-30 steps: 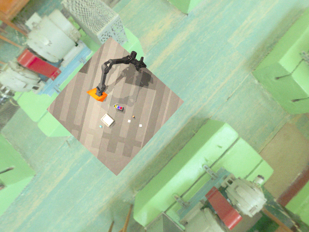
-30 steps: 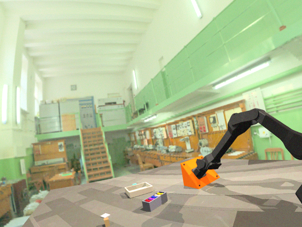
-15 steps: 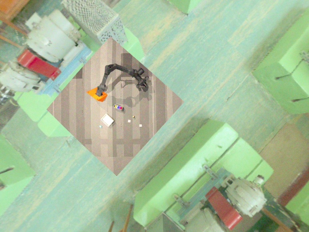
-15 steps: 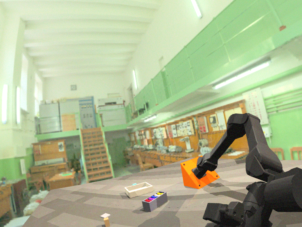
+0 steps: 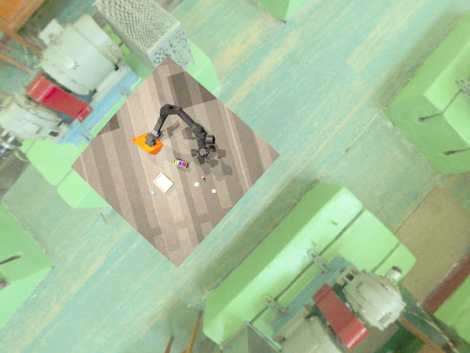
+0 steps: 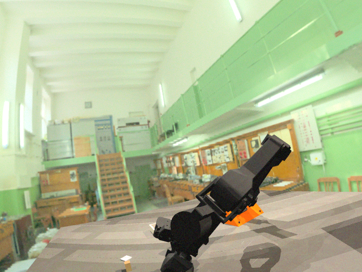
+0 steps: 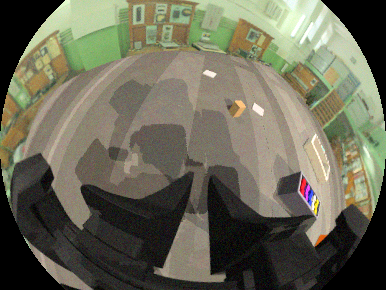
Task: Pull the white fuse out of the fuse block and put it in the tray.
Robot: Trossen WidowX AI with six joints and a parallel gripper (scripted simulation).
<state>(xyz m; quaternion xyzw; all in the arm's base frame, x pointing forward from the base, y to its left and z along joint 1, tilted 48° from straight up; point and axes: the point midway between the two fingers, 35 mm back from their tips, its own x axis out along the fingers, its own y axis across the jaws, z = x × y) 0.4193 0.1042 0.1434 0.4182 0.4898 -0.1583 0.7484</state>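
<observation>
Right now my gripper tip is 170 mm past the white fuse, 150 mm to the left of it and 20 mm above it. From my gripper tip the other things lie so: cream tray (360 mm to the right, 170 mm behind, 40 mm below).
</observation>
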